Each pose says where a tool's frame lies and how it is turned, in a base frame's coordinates. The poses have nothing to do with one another.
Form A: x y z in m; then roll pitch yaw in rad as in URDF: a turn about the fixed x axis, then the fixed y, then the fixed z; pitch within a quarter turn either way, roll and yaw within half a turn.
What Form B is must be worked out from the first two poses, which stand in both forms.
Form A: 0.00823 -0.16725 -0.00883 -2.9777 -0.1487 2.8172
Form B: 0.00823 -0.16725 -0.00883 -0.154 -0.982 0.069 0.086
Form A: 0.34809 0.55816 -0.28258 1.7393 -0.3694 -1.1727
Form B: 0.34809 0.55816 -0.28258 0.560 -0.514 -0.234 0.606
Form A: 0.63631 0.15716 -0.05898 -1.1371 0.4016 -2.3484
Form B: 0.63631 0.15716 -0.05898 -0.049 0.552 -0.720 0.418
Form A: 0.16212 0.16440 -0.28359 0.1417 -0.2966 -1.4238
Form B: 0.16212 0.16440 -0.28359 -0.043 -0.157 -0.637 0.754
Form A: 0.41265 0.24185 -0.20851 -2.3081 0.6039 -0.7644
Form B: 0.41265 0.24185 -0.20851 -0.765 0.437 0.108 0.460
